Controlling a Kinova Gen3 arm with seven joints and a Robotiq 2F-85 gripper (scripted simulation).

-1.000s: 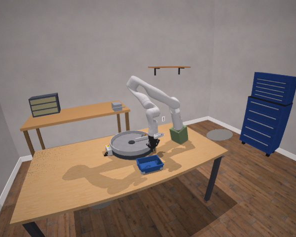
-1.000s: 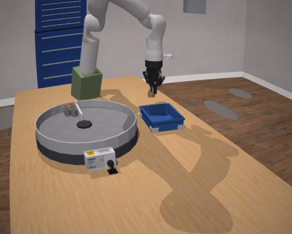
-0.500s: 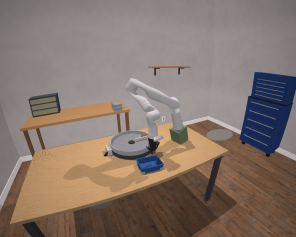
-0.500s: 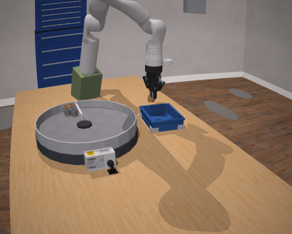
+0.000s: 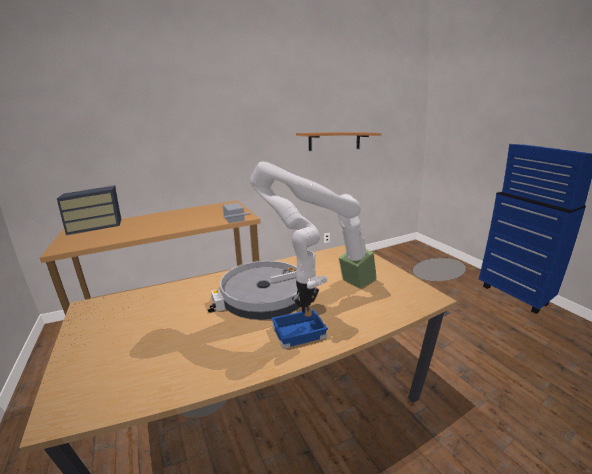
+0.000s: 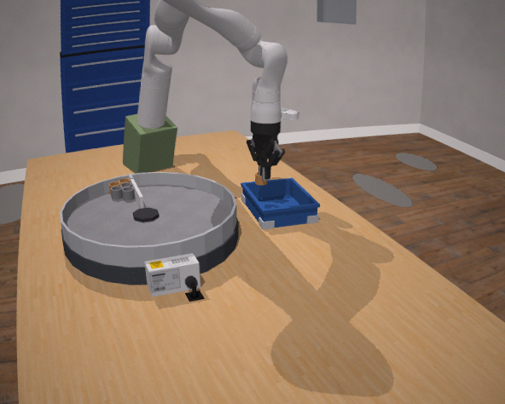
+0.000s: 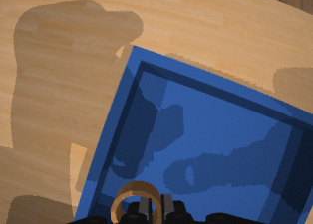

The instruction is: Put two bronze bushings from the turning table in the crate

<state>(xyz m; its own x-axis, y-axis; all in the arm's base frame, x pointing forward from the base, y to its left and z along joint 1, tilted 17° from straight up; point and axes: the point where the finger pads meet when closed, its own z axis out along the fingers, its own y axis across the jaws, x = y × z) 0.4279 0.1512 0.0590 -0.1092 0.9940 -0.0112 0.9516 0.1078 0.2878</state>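
My gripper is now 50 mm short of the blue crate, 20 mm to the right of it and 70 mm above it. From my hand the other things lie so: grey turning table: 20 mm ahead, 340 mm to the right, 40 mm below.
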